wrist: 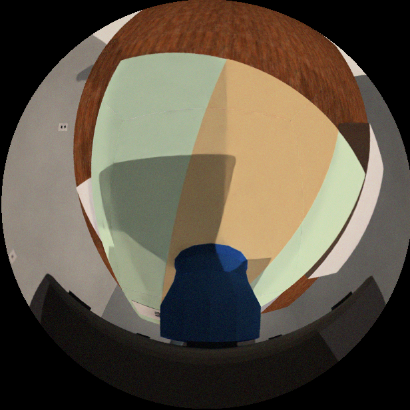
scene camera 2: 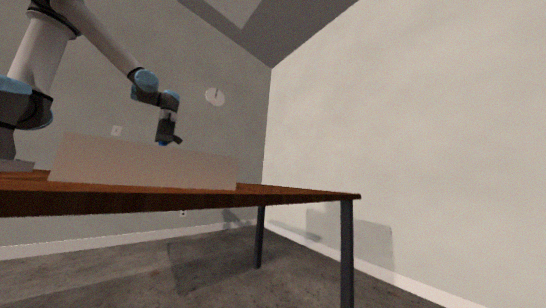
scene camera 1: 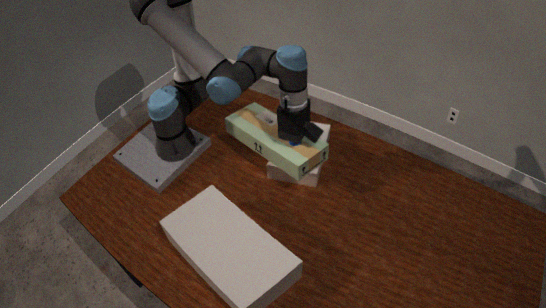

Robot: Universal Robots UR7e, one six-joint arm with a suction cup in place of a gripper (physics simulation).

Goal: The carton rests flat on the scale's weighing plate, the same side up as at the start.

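Places are measured from the arm's base along level axes (x ahead, y left, z up), in centimetres.
Pixels of known places: hand, tool point: (scene camera 1: 295, 145); arm's base, link origin: (scene camera 1: 175, 146).
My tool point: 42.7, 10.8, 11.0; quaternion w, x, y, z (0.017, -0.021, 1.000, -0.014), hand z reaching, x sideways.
Note:
For each thing: its top centre in the pictures, then the offset to it from my tool point, as dx, dy, dz. "spot": a spot on its surface instead. Level surfaces: height alone.
- carton, top centre: (scene camera 1: 273, 128) -8.5, +1.9, +1.8
- white scale, surface spot: (scene camera 1: 285, 173) spot: -1.8, -2.8, -10.4
- large whitish block, top centre: (scene camera 1: 224, 242) (scene camera 2: 173, 152) -0.1, -36.0, -4.4
- wooden table, surface height: dz -14.3
The carton (scene camera 1: 280, 154) (wrist: 150, 100), pale green with an orange band on top, lies across the white scale (scene camera 1: 285, 173) (wrist: 352, 230). It looks about level, with the arrow marks on its side pointing up and a label near its far left end. Its left part overhangs the scale. It hides the weighing plate, and whether it touches the plate cannot be told. My gripper (scene camera 1: 295, 142) (scene camera 2: 162, 143) (wrist: 211, 250) has its blue suction cup on the carton's top, right of the middle in scene camera 1. The carton does not show in scene camera 2, where a pale block stands in front.
A large whitish block (scene camera 1: 230, 245) (scene camera 2: 145, 160) lies on the wooden table (scene camera 1: 400, 215) (scene camera 2: 300, 194), nearer scene camera 1 than the scale. The arm's grey base plate (scene camera 1: 137, 161) is at the left. Walls stand behind the table.

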